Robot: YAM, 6 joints.
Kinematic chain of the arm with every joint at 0, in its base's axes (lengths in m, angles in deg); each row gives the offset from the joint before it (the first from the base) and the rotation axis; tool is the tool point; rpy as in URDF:
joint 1: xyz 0 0 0.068 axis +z
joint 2: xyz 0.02 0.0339 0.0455 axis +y
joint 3: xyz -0.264 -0.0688 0 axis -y
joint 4: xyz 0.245 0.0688 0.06 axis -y
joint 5: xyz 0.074 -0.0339 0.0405 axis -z
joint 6: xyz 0.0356 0 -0.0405 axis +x
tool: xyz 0 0 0 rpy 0 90 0
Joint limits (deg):
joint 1: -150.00..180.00
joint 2: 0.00..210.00
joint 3: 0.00..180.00
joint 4: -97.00..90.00
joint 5: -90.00..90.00
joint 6: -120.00..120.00
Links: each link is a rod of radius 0.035 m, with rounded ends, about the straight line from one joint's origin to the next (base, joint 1, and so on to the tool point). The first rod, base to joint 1, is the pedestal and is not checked.
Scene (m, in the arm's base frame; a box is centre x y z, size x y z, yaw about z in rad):
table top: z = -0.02
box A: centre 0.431 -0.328 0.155 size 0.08 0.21 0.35 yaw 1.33
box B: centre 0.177 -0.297 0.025 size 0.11 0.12 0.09 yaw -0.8
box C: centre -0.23 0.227 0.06 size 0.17 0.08 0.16 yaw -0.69
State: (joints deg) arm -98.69 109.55 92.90 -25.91 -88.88 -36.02
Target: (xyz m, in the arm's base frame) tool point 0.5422 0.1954 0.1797
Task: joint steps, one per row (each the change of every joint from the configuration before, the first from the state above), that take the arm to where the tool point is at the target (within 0.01 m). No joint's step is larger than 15 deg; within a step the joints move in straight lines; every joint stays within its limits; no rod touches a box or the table.
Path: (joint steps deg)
1: 12.85 -1.03 4.18 1.74 -0.22 -1.08
2: 12.85 -1.02 4.18 1.73 -0.23 -1.09
3: 12.86 -1.03 4.18 1.74 -0.22 -1.08
4: 12.85 -1.03 4.17 1.74 -0.23 -1.08
5: 12.85 -1.02 4.18 1.73 -0.22 -1.09
6: 12.71 11.41 3.97 3.03 4.16 1.36
7: 12.72 11.42 3.97 3.02 4.16 1.35
8: 12.71 11.41 3.97 3.02 4.16 1.36
9: 12.72 11.42 3.97 3.03 4.17 1.35

